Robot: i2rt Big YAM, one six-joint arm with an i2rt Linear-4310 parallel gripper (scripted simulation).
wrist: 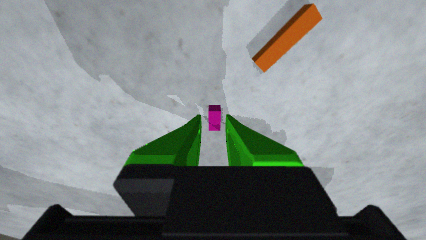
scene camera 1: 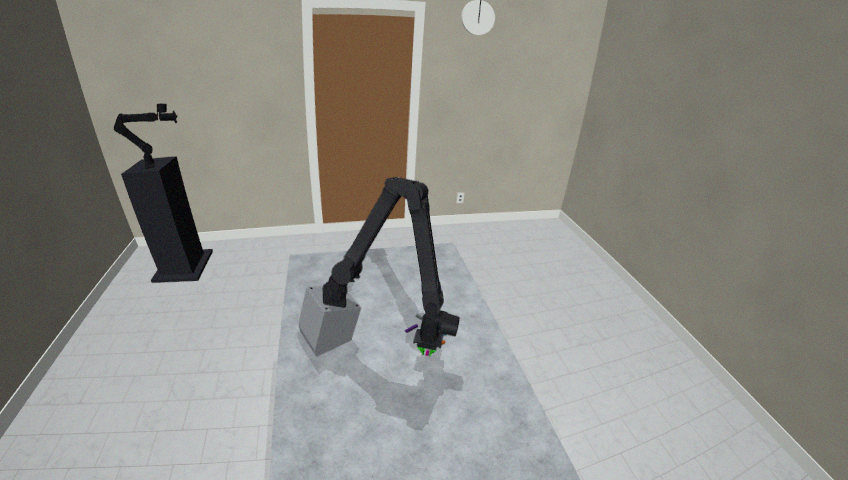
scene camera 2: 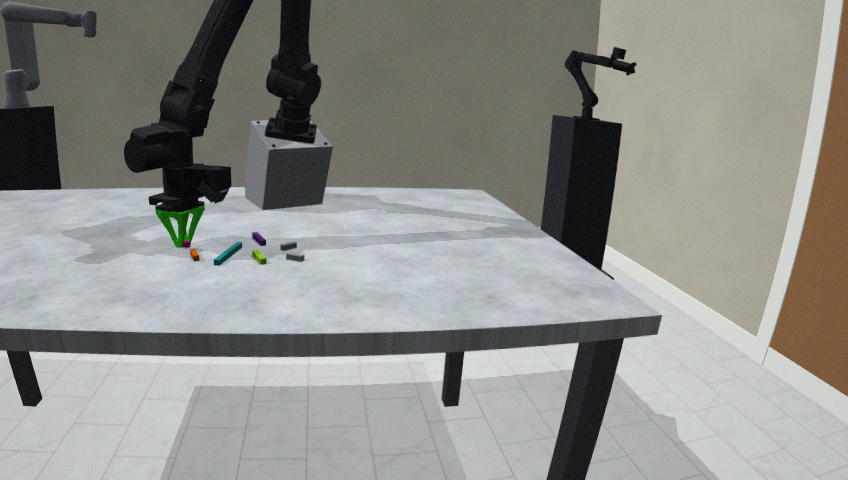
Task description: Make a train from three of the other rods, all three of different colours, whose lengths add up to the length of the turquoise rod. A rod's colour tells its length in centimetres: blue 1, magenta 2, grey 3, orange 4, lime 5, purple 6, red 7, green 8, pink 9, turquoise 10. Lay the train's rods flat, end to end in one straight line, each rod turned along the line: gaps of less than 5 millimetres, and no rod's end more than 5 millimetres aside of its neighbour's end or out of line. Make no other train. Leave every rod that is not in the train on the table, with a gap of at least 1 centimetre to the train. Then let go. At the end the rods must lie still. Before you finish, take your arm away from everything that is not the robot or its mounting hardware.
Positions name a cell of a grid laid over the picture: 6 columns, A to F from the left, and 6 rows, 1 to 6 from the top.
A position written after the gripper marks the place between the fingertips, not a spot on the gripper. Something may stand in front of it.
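The gripper (scene camera 2: B4) is visible, and in the wrist view it is the gripper (wrist: D4). An orange rod (wrist: E1) is visible too.
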